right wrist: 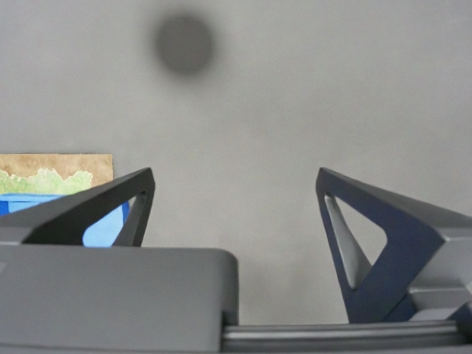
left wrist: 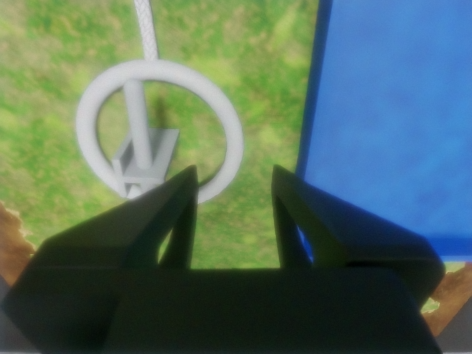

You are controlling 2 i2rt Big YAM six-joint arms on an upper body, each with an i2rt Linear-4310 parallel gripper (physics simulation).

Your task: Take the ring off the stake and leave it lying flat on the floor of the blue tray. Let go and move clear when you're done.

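Places are measured from the left arm's base along level axes (x ahead, y left, z up), in millimetres.
Pixels of known places: left gripper, fingertip midpoint: (left wrist: 234, 176); right gripper, fingertip midpoint: (right wrist: 235, 176).
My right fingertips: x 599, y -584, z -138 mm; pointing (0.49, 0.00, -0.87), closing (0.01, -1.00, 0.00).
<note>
For each thing: its top centre in the pictures, then the offset to it from my right fingertips. "spot": a spot on its surface instead. Level surfaces: height alone.
- light grey ring, surface spot: (left wrist: 234, 135) spot: dx -156, dy +386, dz -189 mm
- grey stake, top centre: (left wrist: 139, 179) dx -158, dy +426, dz -154 mm
- blue tray, top centre: (right wrist: 61, 261) dx -147, dy +254, dz -177 mm
- brown mat, surface height: dz -198 mm
- dark round blurred spot, surface spot: (right wrist: 184, 44) spot: dx +161, dy +71, dz -199 mm
A light grey ring (left wrist: 234, 135) is at the left of the left wrist view, around the grey stake (left wrist: 137, 125). The stake's bar crosses over the ring's far edge, and its bracket overlaps the ring's near-left edge. The blue tray (left wrist: 311, 100) (right wrist: 30, 197) is at the right of the left wrist view and at the left edge of the right wrist view. My left gripper (left wrist: 234, 176) is partly open and empty, between ring and tray; its left fingertip overlaps the ring's near-right edge in view. My right gripper (right wrist: 235, 176) is wide open and empty, away from the ring, over a grey surface.
A pale braided cord (left wrist: 146, 30) runs from the ring's far edge out of the top of the left wrist view. A green and brown mat (left wrist: 270, 50) (right wrist: 102, 167) lies under stake and tray. A dark round blurred spot (right wrist: 184, 44) shows on the grey surface.
</note>
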